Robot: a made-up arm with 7 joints. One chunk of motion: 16 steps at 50 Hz.
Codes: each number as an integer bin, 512 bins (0 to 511) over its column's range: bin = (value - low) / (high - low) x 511, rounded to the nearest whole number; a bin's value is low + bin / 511 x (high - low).
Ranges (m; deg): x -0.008..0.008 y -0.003..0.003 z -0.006..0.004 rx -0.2..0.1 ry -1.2..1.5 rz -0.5..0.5
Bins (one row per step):
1: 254 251 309 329 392 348
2: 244 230 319 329 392 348
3: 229 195 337 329 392 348
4: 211 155 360 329 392 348
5: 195 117 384 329 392 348
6: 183 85 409 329 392 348
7: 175 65 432 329 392 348
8: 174 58 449 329 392 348
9: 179 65 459 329 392 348
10: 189 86 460 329 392 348
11: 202 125 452 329 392 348
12: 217 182 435 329 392 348
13: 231 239 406 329 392 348
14: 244 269 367 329 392 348
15: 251 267 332 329 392 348
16: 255 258 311 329 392 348
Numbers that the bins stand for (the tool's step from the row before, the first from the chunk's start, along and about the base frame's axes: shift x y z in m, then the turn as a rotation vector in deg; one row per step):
1: -0.00005 -0.00005 0.00005 -0.007 0.871 0.181
2: -0.00036 -0.00030 0.00024 -0.007 0.871 0.181
3: -0.00083 -0.00071 0.00059 -0.007 0.871 0.181
4: -0.00139 -0.00118 0.00105 -0.007 0.871 0.181
5: -0.00189 -0.00163 0.00151 -0.007 0.871 0.181
6: -0.00227 -0.00200 0.00200 -0.007 0.871 0.181
7: -0.00252 -0.00224 0.00245 -0.007 0.871 0.181
8: -0.00255 -0.00232 0.00279 -0.007 0.871 0.181
9: -0.00240 -0.00224 0.00298 -0.007 0.871 0.181
10: -0.00208 -0.00199 0.00300 -0.007 0.871 0.181
11: -0.00168 -0.00153 0.00285 -0.007 0.871 0.181
12: -0.00121 -0.00086 0.00251 -0.007 0.871 0.181
13: -0.00077 -0.00019 0.00195 -0.007 0.871 0.181
14: -0.00036 0.00016 0.00118 -0.007 0.871 0.181
15: -0.00014 0.00014 0.00050 -0.007 0.871 0.181
16: -0.00002 0.00003 0.00009 -0.007 0.871 0.181

